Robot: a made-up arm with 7 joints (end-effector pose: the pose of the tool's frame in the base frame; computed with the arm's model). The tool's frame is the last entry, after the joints. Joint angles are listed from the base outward.
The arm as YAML. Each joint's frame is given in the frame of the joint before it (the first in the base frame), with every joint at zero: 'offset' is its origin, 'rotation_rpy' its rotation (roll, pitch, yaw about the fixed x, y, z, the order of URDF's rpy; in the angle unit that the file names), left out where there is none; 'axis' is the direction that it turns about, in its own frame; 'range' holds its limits. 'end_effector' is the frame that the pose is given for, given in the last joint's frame.
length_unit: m
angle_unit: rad
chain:
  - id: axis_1
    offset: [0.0, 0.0, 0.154]
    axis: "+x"
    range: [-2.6, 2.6]
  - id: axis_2
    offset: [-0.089, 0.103, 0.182]
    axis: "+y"
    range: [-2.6, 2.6]
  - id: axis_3
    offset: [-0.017, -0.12, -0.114]
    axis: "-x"
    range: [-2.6, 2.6]
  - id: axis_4
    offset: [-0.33, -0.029, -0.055]
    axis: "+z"
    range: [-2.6, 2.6]
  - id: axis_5
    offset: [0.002, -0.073, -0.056]
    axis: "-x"
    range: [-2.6, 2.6]
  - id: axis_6
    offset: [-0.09, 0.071, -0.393]
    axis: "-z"
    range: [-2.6, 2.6]
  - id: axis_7
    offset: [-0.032, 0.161, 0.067]
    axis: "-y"
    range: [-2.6, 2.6]
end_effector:
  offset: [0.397, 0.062, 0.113]
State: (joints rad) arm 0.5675 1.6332 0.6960 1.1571 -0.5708 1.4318 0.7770
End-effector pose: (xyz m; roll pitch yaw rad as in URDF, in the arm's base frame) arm -0.3207 -0.2293 0.4170 0.4011 1.0236 0.9702
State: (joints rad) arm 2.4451 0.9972 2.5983 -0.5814 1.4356 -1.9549 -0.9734
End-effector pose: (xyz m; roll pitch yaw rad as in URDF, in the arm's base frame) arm -0.2816 -0.8496 -0.8020 -2.5668 0.6949 -1.0912
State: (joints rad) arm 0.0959 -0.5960 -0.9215 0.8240 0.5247 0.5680 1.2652
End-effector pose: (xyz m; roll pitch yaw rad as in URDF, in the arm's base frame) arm -0.4235 0.2097 -0.0185 2.6519 -0.6904 -2.3761
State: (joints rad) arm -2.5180 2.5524 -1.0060 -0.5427 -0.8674 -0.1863 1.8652
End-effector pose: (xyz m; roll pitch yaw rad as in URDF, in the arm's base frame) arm 0.5097 0.2292 -0.2152 2.0567 -0.0750 1.0857
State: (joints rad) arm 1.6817 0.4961 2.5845 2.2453 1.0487 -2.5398 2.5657
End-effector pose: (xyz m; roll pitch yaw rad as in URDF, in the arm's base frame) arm -0.3554 0.1298 -0.0932 2.4748 -0.0717 2.7353
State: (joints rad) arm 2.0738 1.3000 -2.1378 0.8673 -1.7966 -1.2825 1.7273
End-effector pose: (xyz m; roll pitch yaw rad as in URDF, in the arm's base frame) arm -0.5404 -0.6660 0.1726 -0.0100 -1.1926 1.9724
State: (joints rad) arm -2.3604 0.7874 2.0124 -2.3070 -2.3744 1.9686 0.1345
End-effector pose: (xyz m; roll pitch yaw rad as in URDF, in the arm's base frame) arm -0.0608 0.3720 -0.0289 -1.1651 -0.6156 0.3772
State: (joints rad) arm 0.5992 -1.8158 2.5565 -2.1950 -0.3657 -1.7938 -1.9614
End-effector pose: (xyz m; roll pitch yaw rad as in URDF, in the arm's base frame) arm -0.5578 -0.4704 -0.1712 -0.0503 0.5298 -2.8335
